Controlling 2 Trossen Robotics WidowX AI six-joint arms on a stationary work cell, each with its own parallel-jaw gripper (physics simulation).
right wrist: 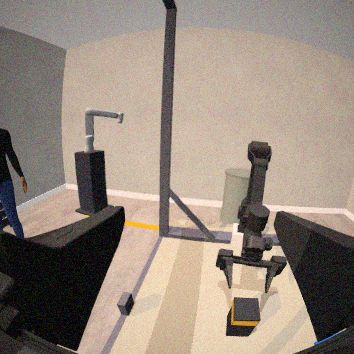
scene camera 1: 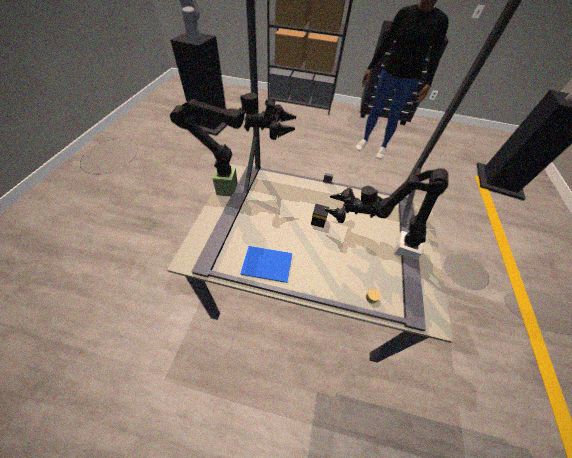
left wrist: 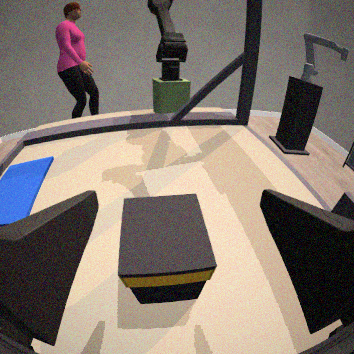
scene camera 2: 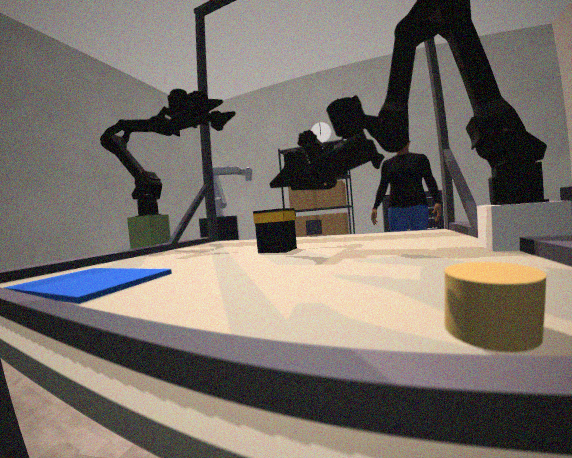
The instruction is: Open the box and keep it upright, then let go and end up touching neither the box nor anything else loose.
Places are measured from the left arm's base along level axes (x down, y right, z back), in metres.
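Where they show: left gripper, fingertip midpoint: (right wrist: 247, 290) (scene camera 1: 327, 202) (left wrist: 181, 198) (scene camera 2: 281, 187); right gripper, fingertip midpoint: (right wrist: 203, 217) (scene camera 1: 295, 122) (scene camera 2: 229, 107); left arm's base at its link origin: (scene camera 1: 411, 242) (scene camera 2: 517, 203); right arm's base at its link origin: (scene camera 1: 224, 172) (left wrist: 170, 79).
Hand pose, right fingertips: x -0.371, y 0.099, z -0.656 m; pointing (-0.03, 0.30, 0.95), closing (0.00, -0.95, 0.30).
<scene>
Each offset is from my right fingertips to the top centre of the thing. "spot": to the spot under its first point.
The box @[dy -0.111, dx +0.345, dz +0.208 m] (scene camera 1: 318, 216) (scene camera 2: 275, 239) (left wrist: 165, 235) (right wrist: 245, 311) stands upright on the table, a small black block shape with a dark flat lid and a yellow band just below the top. The lid lies flat, shut. My left gripper (scene camera 1: 330, 203) (left wrist: 181, 198) (right wrist: 247, 290) is open and empty. It hangs above and beside the box, its two fingers spread to either side of the box in the left wrist view, with a gap above the lid in scene camera 2. My right gripper (scene camera 1: 294, 124) (scene camera 2: 228, 108) (right wrist: 203, 217) is open and empty, high and far from the box.
A blue flat square @[spot: dy -0.450, dx +0.430, dz +0.073 m] (scene camera 1: 267, 264) (scene camera 2: 90, 283) (left wrist: 22, 189) lies near the table's front left. A yellow cylinder @[dy -0.414, dx +0.403, dz +0.544 m] (scene camera 1: 373, 296) (scene camera 2: 495, 307) stands near the front right. A small dark block @[dy +0.202, dx +0.381, dz +0.164 m] (scene camera 1: 328, 178) (right wrist: 125, 303) is at the back edge. Frame posts (scene camera 1: 252, 55) rise beside the table.
</scene>
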